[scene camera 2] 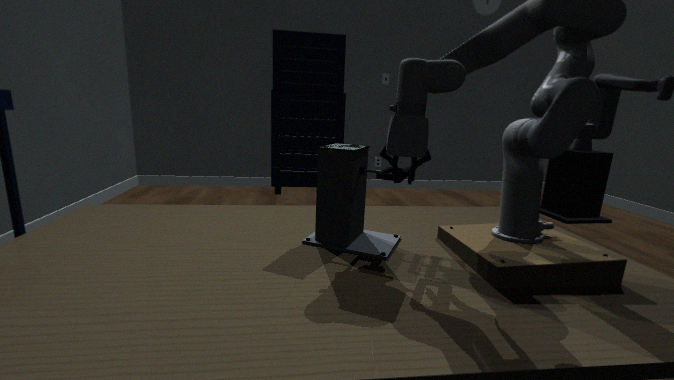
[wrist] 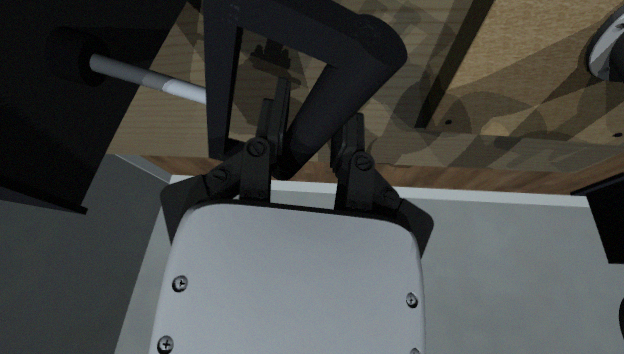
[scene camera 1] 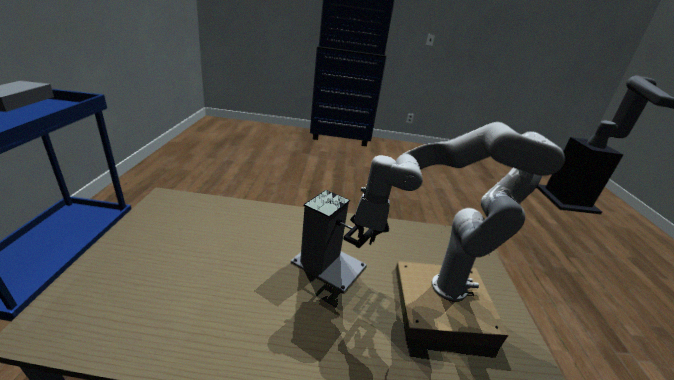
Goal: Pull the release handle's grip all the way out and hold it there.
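Observation:
The release handle's grip is a black bar, part of a dark frame in front of a tall dark box. A pale metal rod runs from the box's face to the frame, and a length of it shows between them. My gripper is shut on the grip, one finger inside the frame's opening and the other on the outer side. In the scene views the gripper is beside the box's upper part, on the robot's side, pointing down. Exact finger contact is dark and hard to see there.
The box stands on a grey base plate bolted to the wooden table. The arm stands on a wooden block at the right. A blue cart, a dark blue cabinet and another arm's black pedestal stand off the table.

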